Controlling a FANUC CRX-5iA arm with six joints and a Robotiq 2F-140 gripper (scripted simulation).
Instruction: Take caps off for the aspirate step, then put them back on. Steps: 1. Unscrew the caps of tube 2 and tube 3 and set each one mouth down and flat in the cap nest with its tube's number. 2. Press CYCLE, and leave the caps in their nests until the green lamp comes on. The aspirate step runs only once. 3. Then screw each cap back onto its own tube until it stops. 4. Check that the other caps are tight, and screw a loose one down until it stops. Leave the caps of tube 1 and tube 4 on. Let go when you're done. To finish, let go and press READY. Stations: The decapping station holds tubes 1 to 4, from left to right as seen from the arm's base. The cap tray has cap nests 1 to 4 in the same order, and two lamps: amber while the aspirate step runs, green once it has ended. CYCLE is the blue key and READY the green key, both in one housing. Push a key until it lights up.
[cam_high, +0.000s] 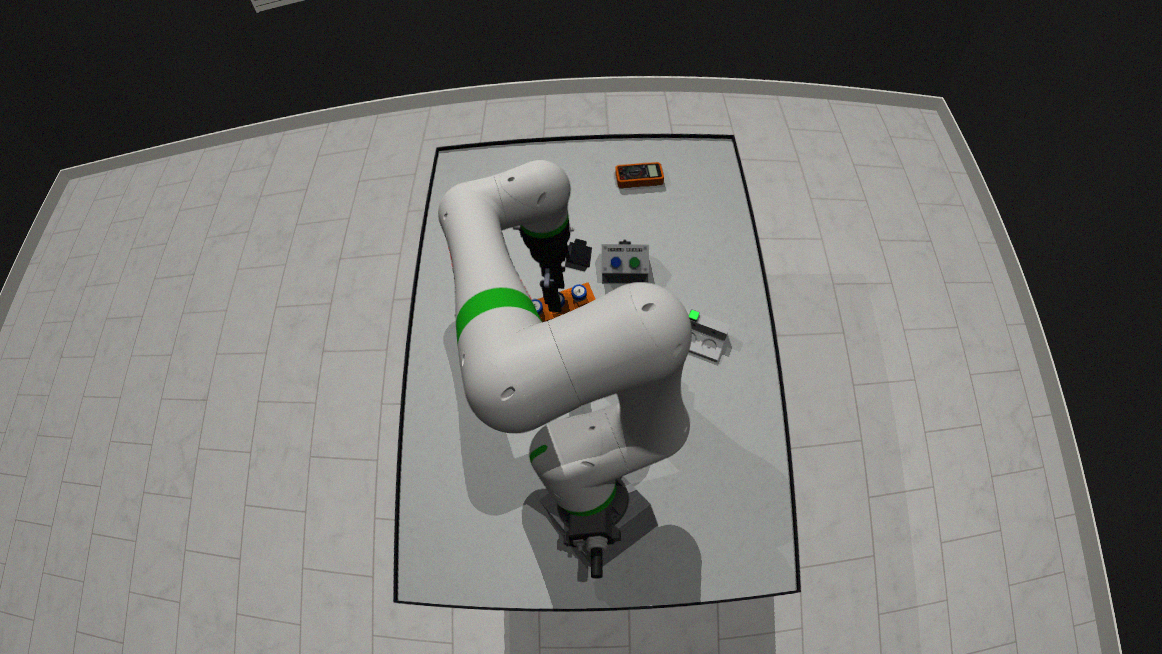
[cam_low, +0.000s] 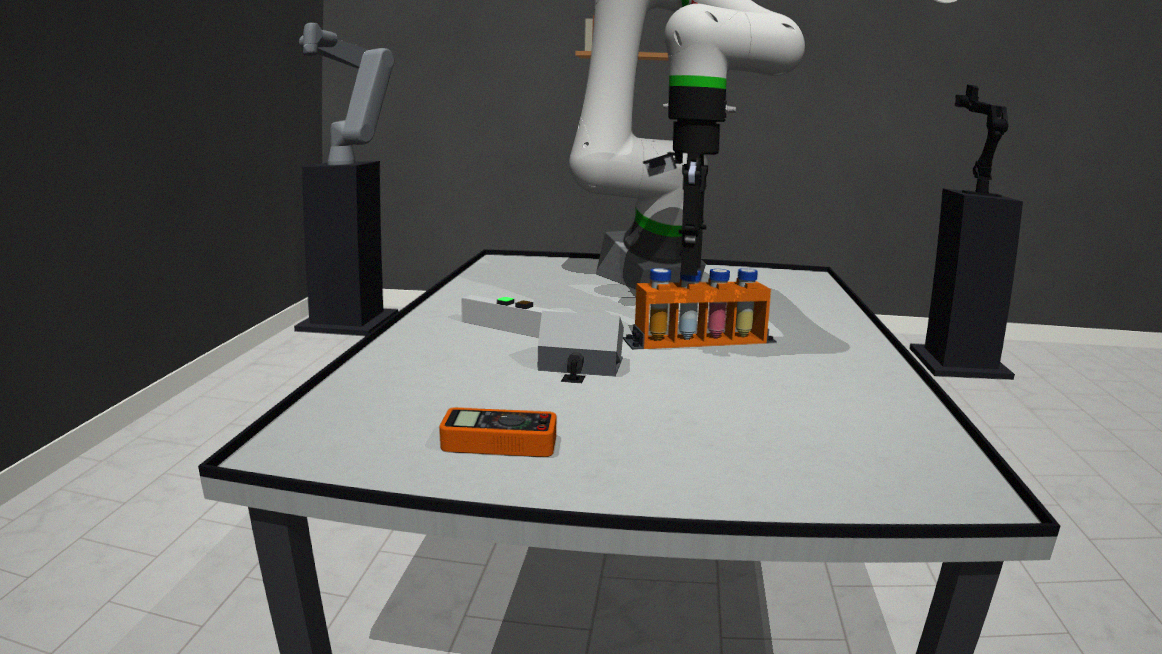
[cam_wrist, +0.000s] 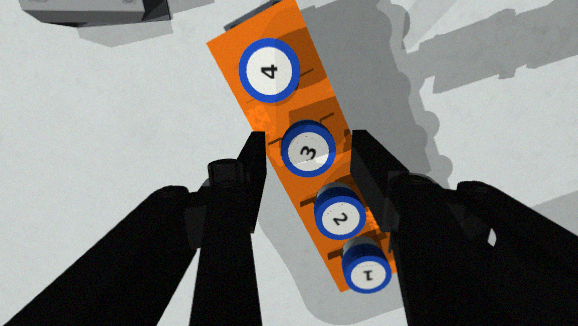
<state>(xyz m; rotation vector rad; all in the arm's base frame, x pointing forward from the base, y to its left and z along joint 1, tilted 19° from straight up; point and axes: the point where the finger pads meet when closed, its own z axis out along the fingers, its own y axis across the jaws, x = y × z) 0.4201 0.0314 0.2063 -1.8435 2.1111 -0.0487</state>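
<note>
Right now the cap 3 is 4 cm below my hand. Round my hand: cap 1 (10 cm to the left, 4 cm below, 3 cm behind); then cap 4 (5 cm to the right, 4 cm below, 2 cm ahead); then cap 2 (5 cm to the left, 4 cm below, 2 cm behind).
</note>
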